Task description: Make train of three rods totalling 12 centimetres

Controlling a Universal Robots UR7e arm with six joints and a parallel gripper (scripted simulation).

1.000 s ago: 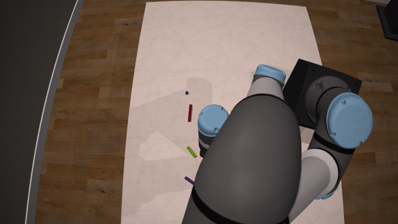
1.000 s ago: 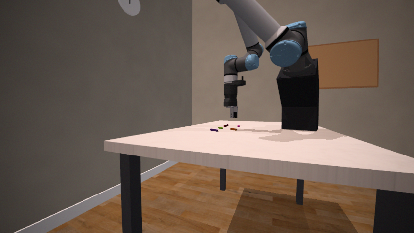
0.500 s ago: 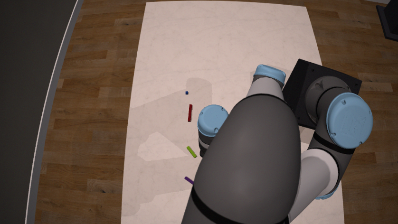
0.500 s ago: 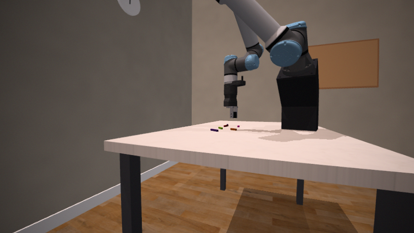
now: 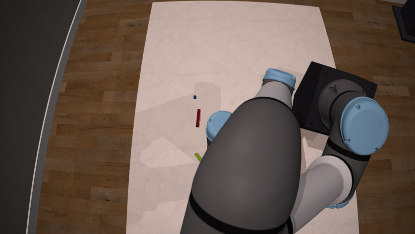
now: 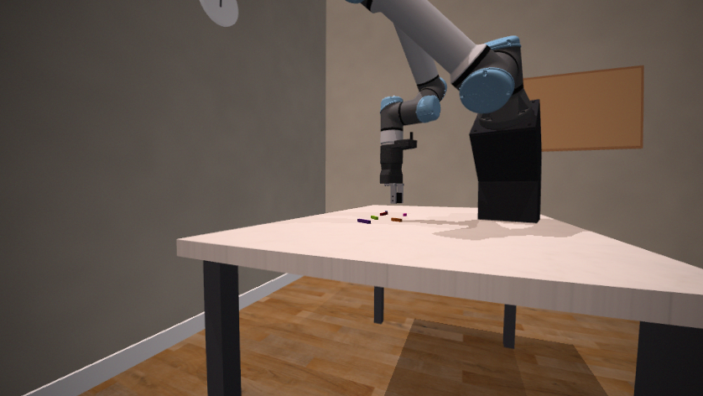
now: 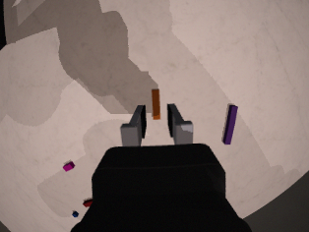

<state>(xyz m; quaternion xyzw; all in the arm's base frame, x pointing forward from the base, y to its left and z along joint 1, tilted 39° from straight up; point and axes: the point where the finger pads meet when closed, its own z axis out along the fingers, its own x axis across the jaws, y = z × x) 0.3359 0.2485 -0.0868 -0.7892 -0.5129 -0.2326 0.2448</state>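
Right now the orange rod is 7 cm below my hand. Also, from my hand: magenta rod: 4 cm ahead, 19 cm to the right, 7 cm below; purple rod: 7 cm ahead, 9 cm to the left, 7 cm below; lime rod: 9 cm ahead, 2 cm to the right, 7 cm below.
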